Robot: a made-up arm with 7 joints.
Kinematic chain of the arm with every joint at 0, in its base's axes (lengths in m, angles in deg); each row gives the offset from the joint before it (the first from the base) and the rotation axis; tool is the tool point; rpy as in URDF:
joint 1: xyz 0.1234 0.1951 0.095 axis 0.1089 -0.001 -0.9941
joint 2: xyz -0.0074 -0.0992 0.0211 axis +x
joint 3: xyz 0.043 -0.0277 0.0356 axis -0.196 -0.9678 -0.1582
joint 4: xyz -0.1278 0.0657 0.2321 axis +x
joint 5: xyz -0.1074 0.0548 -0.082 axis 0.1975 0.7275 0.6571
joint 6: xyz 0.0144 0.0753 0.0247 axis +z
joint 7: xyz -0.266 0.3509 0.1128 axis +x
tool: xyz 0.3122 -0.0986 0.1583 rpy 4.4 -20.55 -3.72
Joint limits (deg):
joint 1: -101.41..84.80
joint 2: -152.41..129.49
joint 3: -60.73..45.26
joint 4: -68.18..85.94
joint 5: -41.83..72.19
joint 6: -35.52..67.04
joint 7: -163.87..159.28
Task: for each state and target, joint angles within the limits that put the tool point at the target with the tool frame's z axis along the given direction. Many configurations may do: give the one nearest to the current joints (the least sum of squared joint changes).
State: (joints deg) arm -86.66 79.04 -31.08 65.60 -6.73 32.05 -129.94
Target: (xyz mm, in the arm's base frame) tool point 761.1 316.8 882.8 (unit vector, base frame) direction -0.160 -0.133 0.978
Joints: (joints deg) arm -84.59 68.06 -23.91 45.38 -16.49 12.88 -122.13
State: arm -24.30 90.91 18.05 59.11 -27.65 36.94 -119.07
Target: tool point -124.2 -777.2 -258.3 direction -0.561 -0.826 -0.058
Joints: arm -1.83 116.12 -5.08 81.76 -16.08 31.92 -95.39
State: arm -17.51 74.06 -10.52 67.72 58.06 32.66 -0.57
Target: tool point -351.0 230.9 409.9 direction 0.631 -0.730 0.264
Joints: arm 17.44 23.65 42.90 52.18 70.88 34.06 37.89
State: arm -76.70 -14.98 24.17 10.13 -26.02 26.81 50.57
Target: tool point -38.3 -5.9 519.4 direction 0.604 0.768 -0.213
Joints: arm -100.66 0.22 -23.11 -2.52 2.91 59.07 79.57
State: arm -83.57 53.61 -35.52 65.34 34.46 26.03 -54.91
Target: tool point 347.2 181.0 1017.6 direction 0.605 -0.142 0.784
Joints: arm -86.77 25.08 -14.97 38.20 33.75 16.90 -55.09
